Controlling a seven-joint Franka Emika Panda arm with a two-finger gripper.
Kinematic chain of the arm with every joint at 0, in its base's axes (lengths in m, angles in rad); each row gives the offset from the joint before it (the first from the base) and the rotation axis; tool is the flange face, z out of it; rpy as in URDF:
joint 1: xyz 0 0 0.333 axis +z
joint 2: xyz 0 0 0 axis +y
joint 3: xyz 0 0 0.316 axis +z
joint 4: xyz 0.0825 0 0 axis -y
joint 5: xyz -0.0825 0 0.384 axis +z
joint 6: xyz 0 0 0 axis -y
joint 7: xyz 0.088 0 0 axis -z
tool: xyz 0 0 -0.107 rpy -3.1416 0 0
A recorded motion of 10 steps. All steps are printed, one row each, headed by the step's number.
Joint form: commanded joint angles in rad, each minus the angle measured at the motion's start. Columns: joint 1, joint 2, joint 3, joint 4, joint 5, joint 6, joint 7.
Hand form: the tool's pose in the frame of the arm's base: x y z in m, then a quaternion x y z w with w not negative. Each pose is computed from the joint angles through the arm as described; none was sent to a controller.
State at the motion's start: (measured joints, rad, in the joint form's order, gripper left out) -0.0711 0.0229 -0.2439 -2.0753 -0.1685 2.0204 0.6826
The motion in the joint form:
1: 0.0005 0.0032 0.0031 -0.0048 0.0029 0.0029 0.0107
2: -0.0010 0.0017 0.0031 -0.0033 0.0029 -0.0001 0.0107
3: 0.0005 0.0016 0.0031 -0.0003 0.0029 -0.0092 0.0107
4: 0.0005 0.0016 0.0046 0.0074 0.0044 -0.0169 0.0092
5: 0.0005 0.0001 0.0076 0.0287 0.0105 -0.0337 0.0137
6: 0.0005 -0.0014 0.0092 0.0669 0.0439 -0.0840 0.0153
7: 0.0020 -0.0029 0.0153 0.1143 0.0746 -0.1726 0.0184
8: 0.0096 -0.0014 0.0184 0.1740 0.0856 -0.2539 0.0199
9: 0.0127 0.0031 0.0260 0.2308 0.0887 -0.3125 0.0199
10: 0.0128 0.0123 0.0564 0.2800 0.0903 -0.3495 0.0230
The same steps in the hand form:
1: 0.5134 -0.1747 0.4090 0.89133 -0.44505 -0.02588 0.08235
2: 0.5130 -0.1755 0.4102 0.89091 -0.44592 -0.02597 0.08227
3: 0.5129 -0.1748 0.4109 0.89091 -0.44558 -0.02880 0.08307
4: 0.5141 -0.1744 0.4138 0.89120 -0.44507 -0.02888 0.08270
5: 0.5173 -0.1737 0.4229 0.88988 -0.44837 -0.02609 0.08006
6: 0.5201 -0.1723 0.4370 0.88599 -0.45752 -0.03391 0.06745
7: 0.5209 -0.1670 0.4527 0.88241 -0.46347 -0.05561 0.05878
8: 0.5242 -0.1616 0.4734 0.88182 -0.46321 -0.06736 0.05743
9: 0.5287 -0.1567 0.4930 0.88289 -0.46068 -0.07021 0.05791
10: 0.5375 -0.1415 0.5081 0.88847 -0.45008 -0.06777 0.05872

